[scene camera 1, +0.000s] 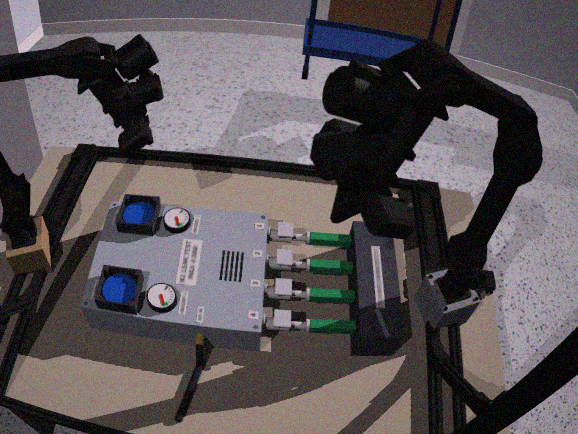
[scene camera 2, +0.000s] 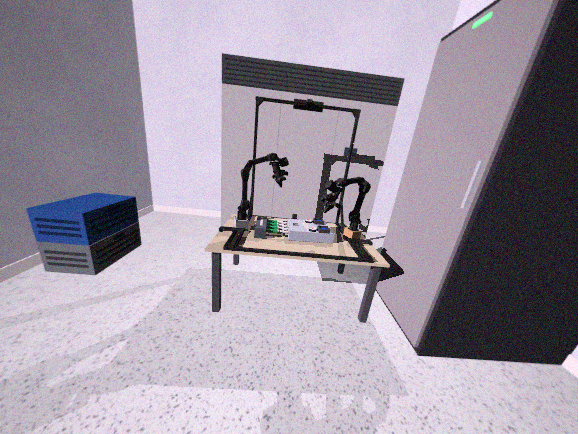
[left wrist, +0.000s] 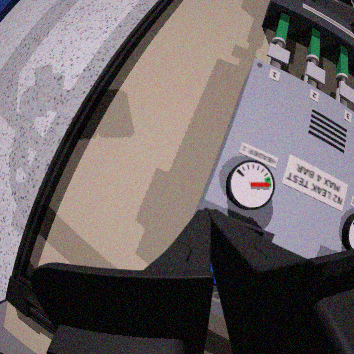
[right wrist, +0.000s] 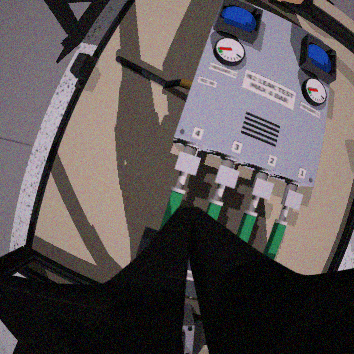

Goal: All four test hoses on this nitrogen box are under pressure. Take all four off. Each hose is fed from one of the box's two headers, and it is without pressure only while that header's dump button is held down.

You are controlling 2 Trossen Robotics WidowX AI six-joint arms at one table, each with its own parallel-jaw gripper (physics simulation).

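Frame: origin at the left arm's base, x ahead, y left, z up, level; centimetres.
Seen in the pictures: left gripper, between the fingertips: [scene camera 1: 151,143] [scene camera 2: 324,212] [left wrist: 206,218]; right gripper, between the fingertips: [scene camera 1: 333,221] [scene camera 2: 281,187] [right wrist: 186,216]; left arm's base, origin of its link: [scene camera 1: 23,236] [scene camera 2: 353,229]; right arm's base, origin of its link: [scene camera 1: 453,288] [scene camera 2: 241,218].
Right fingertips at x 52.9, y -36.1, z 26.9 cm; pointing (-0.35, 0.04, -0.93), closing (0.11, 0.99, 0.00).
Observation:
Pixels of each thing's top centre, then the offset from my right fingertips to it. "spot": a spot on its surface instead.
- back button, centre of its top: [scene camera 1: 138,214] [right wrist: 318,57] dx -24.0, dy +33.3, dz -25.7 cm
- front button, centre of its top: [scene camera 1: 119,289] [right wrist: 238,18] dx -31.3, dy +15.7, dz -25.7 cm
- back gauge, centre of its top: [left wrist: 259,184] [scene camera 1: 177,220] dx -16.2, dy +29.1, dz -25.7 cm
- front gauge, a spot on its surface: [scene camera 1: 161,297] [right wrist: 227,48] spot: dx -23.5, dy +12.0, dz -25.7 cm
- dark block, a spot on its surface: [scene camera 1: 362,280] spot: dx +13.9, dy +5.8, dz -27.3 cm
- black supply line, a spot on its surface: [scene camera 1: 188,390] spot: dx -23.9, dy -4.0, dz -33.9 cm
The grey nitrogen box [scene camera 1: 150,257] [right wrist: 212,110] carries a back button [scene camera 1: 139,213] [right wrist: 319,57] and a front button [scene camera 1: 119,289] [right wrist: 239,19], both blue. The needles of the back gauge [scene camera 1: 177,219] [left wrist: 251,184] and front gauge [scene camera 1: 161,297] [right wrist: 229,50] point to green. Green hoses 1 [scene camera 1: 329,240] [right wrist: 275,240], 2 [scene camera 1: 330,266] [right wrist: 247,227], 3 [scene camera 1: 330,295] [right wrist: 214,211] and 4 [scene camera 1: 330,326] [right wrist: 173,206] sit on their ports through white couplings. My left gripper [scene camera 1: 132,146] [left wrist: 206,218] is shut, empty, above the box's back-button side. My right gripper [scene camera 1: 340,217] [right wrist: 186,216] is shut, empty, above the hose side.
The hoses run into a dark block [scene camera 1: 362,280] at the right in scene camera 1. A black supply line [scene camera 1: 188,390] leaves the box's front. A black frame [scene camera 1: 210,160] borders the table. A blue cart [scene camera 1: 360,44] stands behind on the floor.

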